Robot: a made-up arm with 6 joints.
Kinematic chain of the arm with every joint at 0, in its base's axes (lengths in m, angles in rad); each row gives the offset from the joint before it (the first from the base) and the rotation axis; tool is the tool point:
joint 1: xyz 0 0 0.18 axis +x
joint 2: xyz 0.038 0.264 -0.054 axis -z
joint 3: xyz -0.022 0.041 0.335 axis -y
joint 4: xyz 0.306 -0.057 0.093 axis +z
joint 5: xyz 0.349 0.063 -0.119 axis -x
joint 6: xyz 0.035 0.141 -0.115 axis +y
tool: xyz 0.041 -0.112 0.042
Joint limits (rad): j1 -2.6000..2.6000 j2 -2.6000..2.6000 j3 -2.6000..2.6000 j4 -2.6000..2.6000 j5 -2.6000..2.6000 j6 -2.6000..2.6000
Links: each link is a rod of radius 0.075 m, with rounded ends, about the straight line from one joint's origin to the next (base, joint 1, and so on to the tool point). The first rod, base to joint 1, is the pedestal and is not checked.
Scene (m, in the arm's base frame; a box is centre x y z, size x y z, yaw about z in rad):
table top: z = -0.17
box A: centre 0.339 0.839 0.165 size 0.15 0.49 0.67 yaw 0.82
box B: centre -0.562 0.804 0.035 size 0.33 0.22 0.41 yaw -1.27
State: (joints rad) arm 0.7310 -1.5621 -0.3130 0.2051 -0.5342 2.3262
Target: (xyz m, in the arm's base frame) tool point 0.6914 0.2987 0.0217
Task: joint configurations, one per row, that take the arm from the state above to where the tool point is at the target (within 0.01 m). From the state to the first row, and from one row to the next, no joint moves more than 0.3 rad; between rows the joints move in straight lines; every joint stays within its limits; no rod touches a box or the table.
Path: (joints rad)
1: 0.6466 -1.3078 -0.1549 0.0073 -0.5278 2.3023
2: 0.5622 -1.0534 0.0032 -0.1905 -0.5215 2.2784
3: 0.4778 -0.7991 0.1613 -0.3883 -0.5151 2.2545
4: 0.3935 -0.5448 0.3194 -0.5861 -0.5087 2.2305
5: 0.1661 -0.4420 0.1243 -0.5792 -0.5127 2.1524
6: -0.0613 -0.3391 -0.0707 -0.5723 -0.5167 2.0743
7: -0.2887 -0.2363 -0.2657 -0.5653 -0.5207 1.9962

